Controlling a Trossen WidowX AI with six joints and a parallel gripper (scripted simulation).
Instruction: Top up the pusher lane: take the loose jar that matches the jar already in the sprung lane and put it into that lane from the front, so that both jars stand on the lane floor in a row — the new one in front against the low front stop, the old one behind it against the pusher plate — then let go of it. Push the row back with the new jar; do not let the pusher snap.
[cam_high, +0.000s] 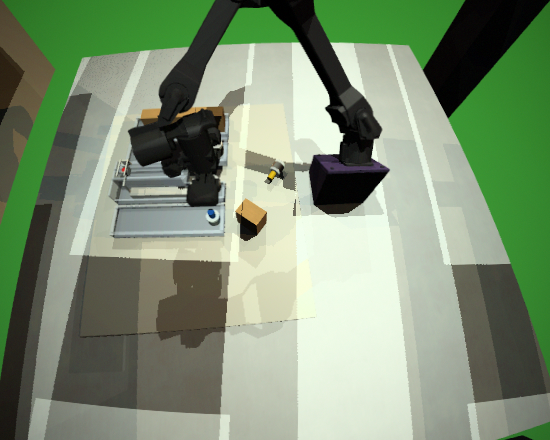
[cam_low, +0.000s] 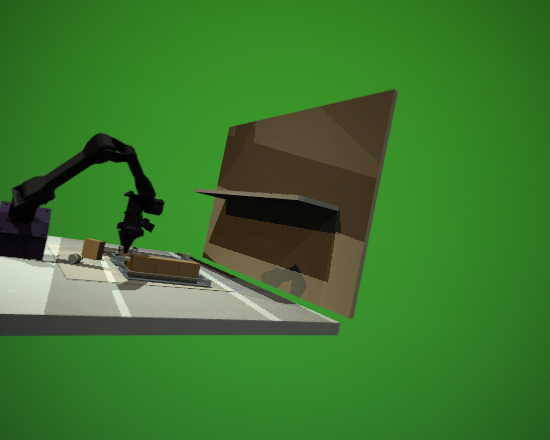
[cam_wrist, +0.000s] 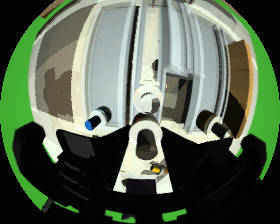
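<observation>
The cardboard box is 9 cm behind my gripper tip, 8 cm to the left of it and 2 cm below it. From my gripper tip the other things lie so: red mark 22 cm ahead, 4 cm to the right, 2 cm above.
</observation>
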